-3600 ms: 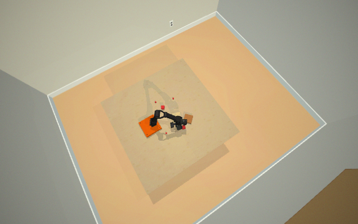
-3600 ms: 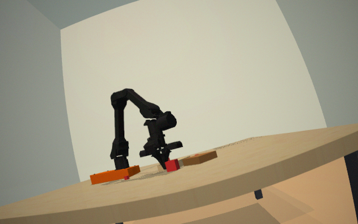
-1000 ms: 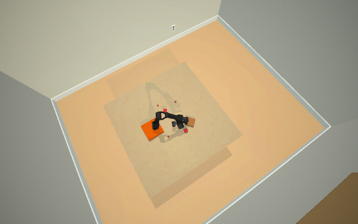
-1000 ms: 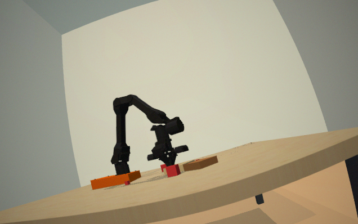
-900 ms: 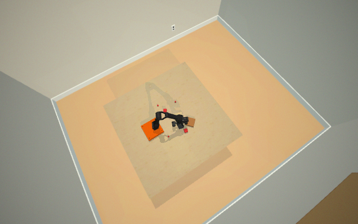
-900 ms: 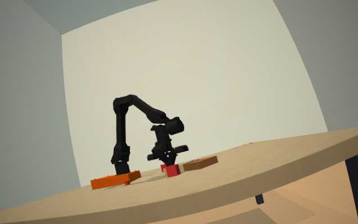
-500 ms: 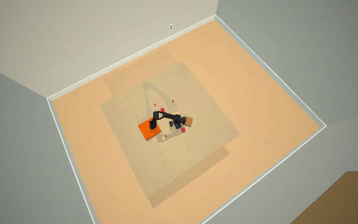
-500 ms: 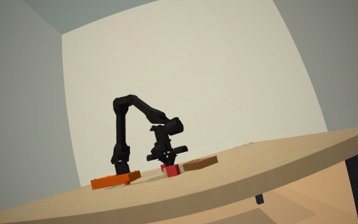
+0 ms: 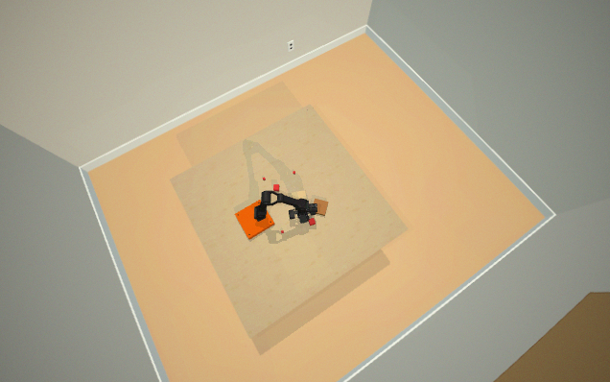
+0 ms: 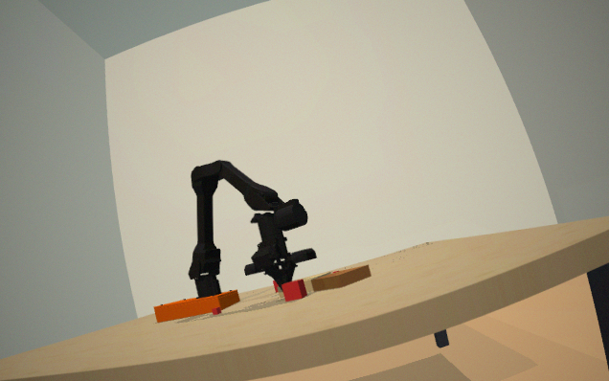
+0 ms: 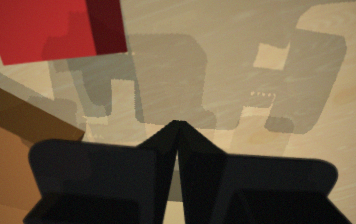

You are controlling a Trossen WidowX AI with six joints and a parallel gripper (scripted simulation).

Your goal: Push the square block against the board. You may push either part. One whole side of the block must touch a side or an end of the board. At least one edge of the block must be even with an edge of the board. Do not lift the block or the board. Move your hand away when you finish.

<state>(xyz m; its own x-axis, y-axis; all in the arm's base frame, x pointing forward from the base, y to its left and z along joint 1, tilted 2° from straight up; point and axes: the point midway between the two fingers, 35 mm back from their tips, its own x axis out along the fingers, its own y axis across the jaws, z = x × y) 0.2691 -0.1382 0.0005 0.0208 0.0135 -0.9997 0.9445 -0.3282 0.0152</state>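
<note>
Now: the pale board 110 mm to the left of my gripper tip, 40 mm ahead of it and 10 mm above it. Also, from my gripper tip: brown square block (140 mm ahead, 10 mm to the right, 10 mm above).
</note>
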